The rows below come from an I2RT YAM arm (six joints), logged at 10 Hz.
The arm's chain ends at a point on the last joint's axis. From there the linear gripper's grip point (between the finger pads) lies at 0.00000 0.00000 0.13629 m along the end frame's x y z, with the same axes.
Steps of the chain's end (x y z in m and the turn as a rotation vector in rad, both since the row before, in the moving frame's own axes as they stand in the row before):
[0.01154, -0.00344, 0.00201, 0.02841, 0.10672, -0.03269]
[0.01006, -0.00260, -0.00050, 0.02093, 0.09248, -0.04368]
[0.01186, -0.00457, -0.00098, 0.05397, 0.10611, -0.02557]
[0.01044, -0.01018, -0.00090, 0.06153, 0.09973, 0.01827]
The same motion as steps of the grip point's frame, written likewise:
[0.02599, -0.00754, 0.00118, 0.02841, 0.10672, -0.03269]
[0.02258, -0.00572, -0.00111, 0.02093, 0.09248, -0.04368]
[0.02619, -0.01209, -0.00194, 0.05397, 0.10611, -0.02557]
[0.02408, -0.01842, -0.00183, 0.06153, 0.09973, 0.01827]

